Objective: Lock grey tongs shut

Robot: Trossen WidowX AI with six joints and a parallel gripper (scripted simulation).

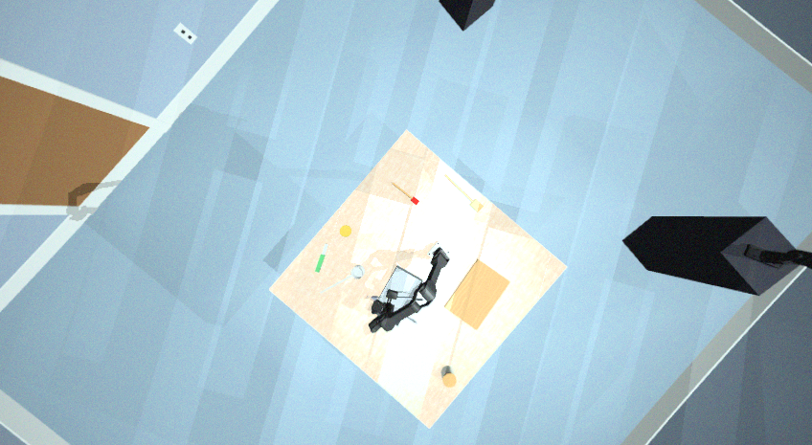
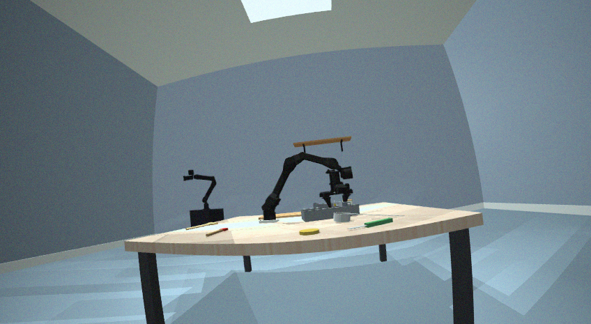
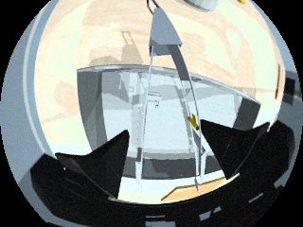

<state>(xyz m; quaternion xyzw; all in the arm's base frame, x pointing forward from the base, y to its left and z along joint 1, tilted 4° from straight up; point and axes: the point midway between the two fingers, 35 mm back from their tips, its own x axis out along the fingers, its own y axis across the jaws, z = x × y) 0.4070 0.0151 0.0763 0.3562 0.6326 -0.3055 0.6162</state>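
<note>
Now: the roasting tin 50 mm behind my gripper tip, 20 mm below it and 10 mm to the left of it. Also, from my gripper tip: wooden board (430 mm behind, 320 mm to the left, 40 mm below); green-handled tool (470 mm to the right, 150 mm ahead, 40 mm below); red-tipped stick (490 mm behind, 410 mm to the right, 40 mm below).
</note>
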